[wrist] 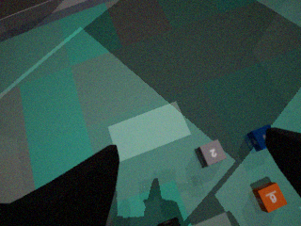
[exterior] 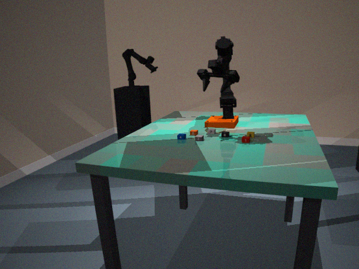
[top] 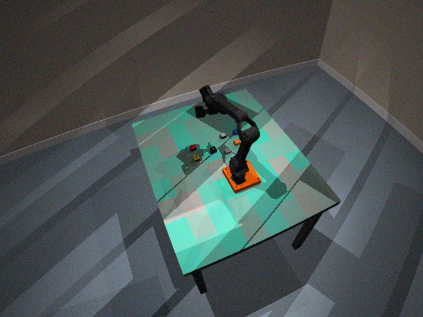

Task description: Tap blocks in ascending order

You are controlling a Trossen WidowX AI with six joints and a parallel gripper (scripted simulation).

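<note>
Right now the red block is 210 mm below my gripper tip and 150 mm to the left of it. Also, from my gripper tip: black block 210 mm below, 80 mm behind, 50 mm to the left; then white block 210 mm below, 140 mm behind, 20 mm to the right; then grey block 210 mm below, 60 mm to the right, 10 mm behind.
</note>
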